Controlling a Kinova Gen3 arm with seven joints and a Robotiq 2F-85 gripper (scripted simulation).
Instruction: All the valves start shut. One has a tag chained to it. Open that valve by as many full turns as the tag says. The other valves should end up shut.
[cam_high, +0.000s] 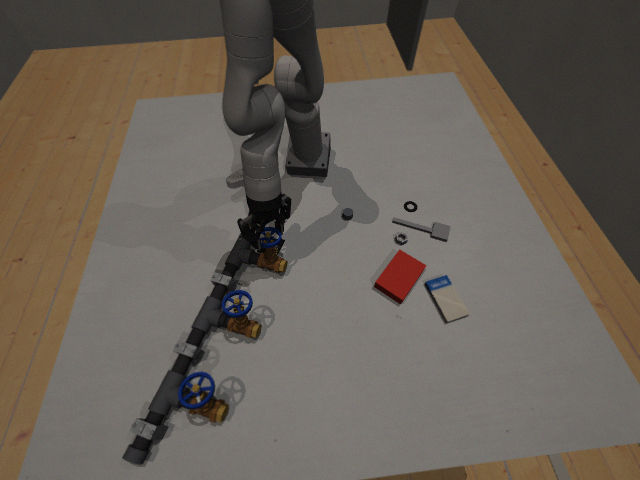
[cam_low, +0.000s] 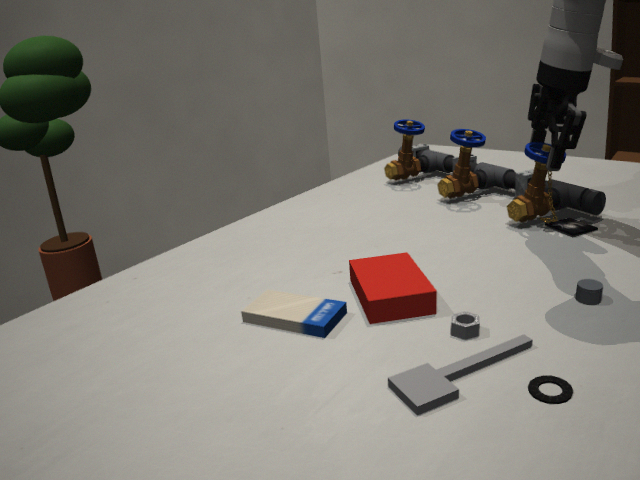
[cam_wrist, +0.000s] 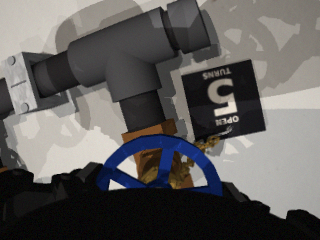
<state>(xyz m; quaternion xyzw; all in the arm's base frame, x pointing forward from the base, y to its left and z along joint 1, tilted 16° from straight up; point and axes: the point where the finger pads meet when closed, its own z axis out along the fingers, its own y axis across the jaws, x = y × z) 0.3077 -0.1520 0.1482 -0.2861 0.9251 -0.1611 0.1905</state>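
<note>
Now: the black tag 12 cm below my hand and 4 cm behind it. The rest, counted from my hand: red block: 31 cm to the left, 13 cm ahead, 11 cm below; small grey cylinder: 23 cm to the left, 11 cm below, 10 cm behind; grey paddle-shaped tool: 44 cm to the left, 12 cm below.
</note>
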